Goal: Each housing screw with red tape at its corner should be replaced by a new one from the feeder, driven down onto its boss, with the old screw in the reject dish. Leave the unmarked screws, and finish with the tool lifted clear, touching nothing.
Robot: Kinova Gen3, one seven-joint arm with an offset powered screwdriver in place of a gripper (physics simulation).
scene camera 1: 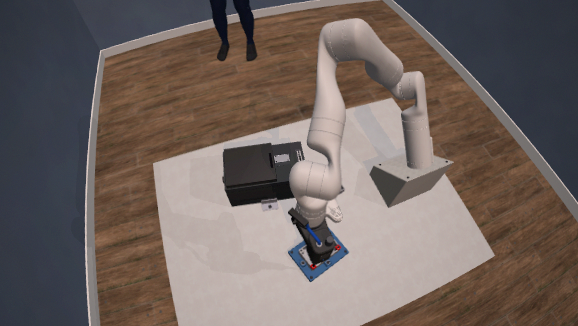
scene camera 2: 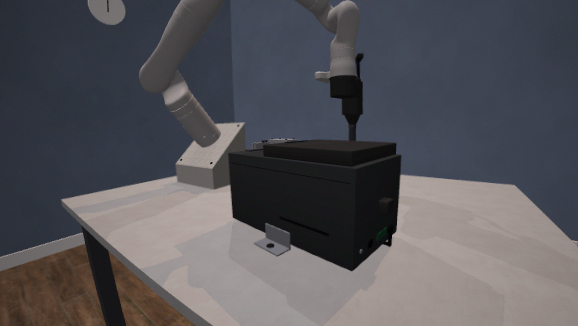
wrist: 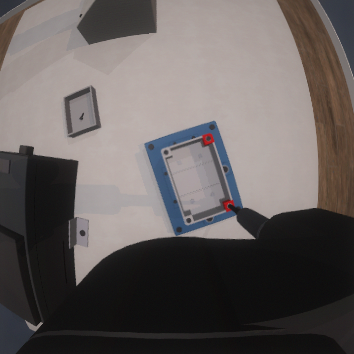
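Where they show: hand, its tool point: (scene camera 1: 313, 266) (wrist: 230, 206); arm's base, origin of its link: (scene camera 1: 419, 164) (scene camera 2: 210, 138).
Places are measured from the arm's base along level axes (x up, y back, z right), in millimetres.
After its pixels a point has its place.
The light housing (wrist: 175, 186) @(x -137, y -459, z -59 mm) lies in a blue fixture (scene camera 1: 341, 255) @(x -140, y -384, z -139 mm) (wrist: 156, 162) @(x -140, y -416, z -32 mm). Red tape marks its upper-right corner (wrist: 208, 139) @(x -96, y -393, z -115 mm) and lower-right corner (wrist: 226, 203) @(x -100, y -491, z -133 mm) in the wrist view. A dark round spot shows in the upper one; screw or hole, I cannot tell. Unmarked screws (wrist: 166, 152) @(x -96, y -406, z -52 mm) (wrist: 188, 220) @(x -98, y -509, z -73 mm) sit at the left corners. My screwdriver tip (wrist: 232, 206) @(x -77, y -491, z -136 mm) is at the lower-right taped corner; contact and any screw on the bit are unclear. The black feeder (scene camera 1: 250, 165) @(x 11, y -557, z 236 mm) (scene camera 2: 300, 200) @(x -68, y -540, z 322 mm) (wrist: 52, 200) @(x -75, y -457, z 138 mm) stands beside the fixture. The reject dish (wrist: 96, 110) @(x -148, y -301, z 75 mm) holds one dark screw (wrist: 81, 117) @(x -149, y -308, z 109 mm).
The grey arm base (scene camera 1: 410, 182) @(x 33, y -102, z -56 mm) (scene camera 2: 197, 175) @(x -119, y -34, z 101 mm) (wrist: 120, 22) @(x -109, y -122, z 13 mm) stands on the table. A small metal bracket (scene camera 1: 270, 205) @(x -151, y -531, z 142 mm) (scene camera 2: 276, 244) @(x -154, y -491, z 317 mm) (wrist: 81, 232) @(x -152, y -534, z 140 mm) is beside the feeder. A person's legs (scene camera 1: 235, 25) show beyond the table.
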